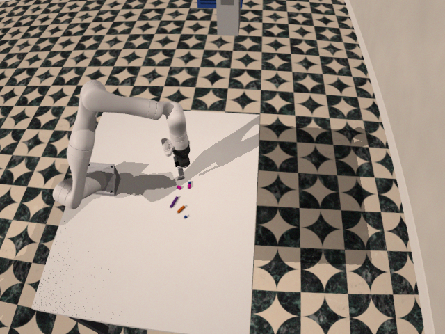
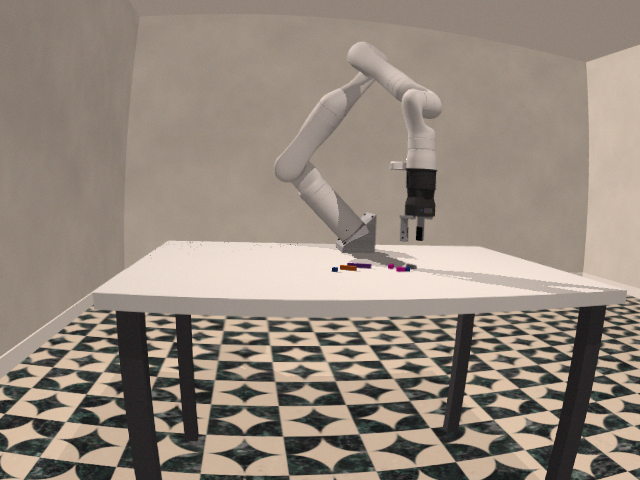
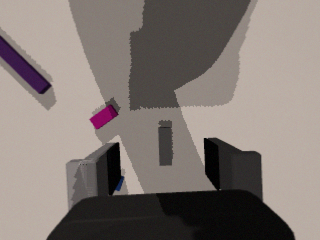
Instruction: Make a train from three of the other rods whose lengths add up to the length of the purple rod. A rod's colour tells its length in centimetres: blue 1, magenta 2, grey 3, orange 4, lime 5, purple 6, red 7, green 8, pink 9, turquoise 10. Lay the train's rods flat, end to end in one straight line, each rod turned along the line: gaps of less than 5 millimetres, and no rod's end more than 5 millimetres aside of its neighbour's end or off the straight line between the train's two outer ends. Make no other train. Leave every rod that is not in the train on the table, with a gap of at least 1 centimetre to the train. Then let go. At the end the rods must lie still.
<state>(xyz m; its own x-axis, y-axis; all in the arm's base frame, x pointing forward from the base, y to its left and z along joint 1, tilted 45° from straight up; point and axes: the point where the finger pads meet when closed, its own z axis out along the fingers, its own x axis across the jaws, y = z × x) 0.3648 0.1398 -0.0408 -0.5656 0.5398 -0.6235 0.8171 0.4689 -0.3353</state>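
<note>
Now: hand 80 mm above the grey rod. From my hand the other things lie so: purple rod (130 mm to the right, 80 mm below); then orange rod (50 mm ahead, 160 mm to the right, 80 mm below).
</note>
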